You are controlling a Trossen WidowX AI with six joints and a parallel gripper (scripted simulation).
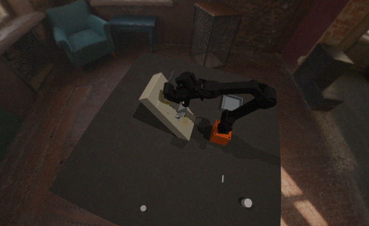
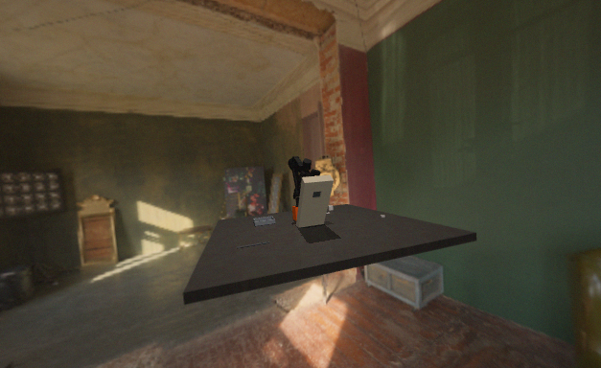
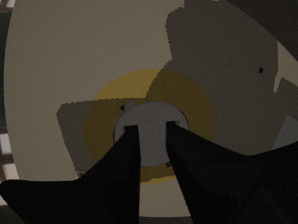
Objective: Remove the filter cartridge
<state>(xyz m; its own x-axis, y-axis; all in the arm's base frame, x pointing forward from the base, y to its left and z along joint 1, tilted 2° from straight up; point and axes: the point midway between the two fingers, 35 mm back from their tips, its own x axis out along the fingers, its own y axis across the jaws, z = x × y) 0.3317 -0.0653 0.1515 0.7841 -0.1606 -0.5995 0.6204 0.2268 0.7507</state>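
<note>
My gripper tip is now 10 mm short of the round filter cartridge and 10 mm above it. The rest, counted from my gripper tip: tray 470 mm behind, 200 mm to the right, 240 mm below; grey bracket 90 mm behind, 20 mm to the left, 90 mm below; beige service panel 40 mm behind, 10 mm to the left, 80 mm below.
</note>
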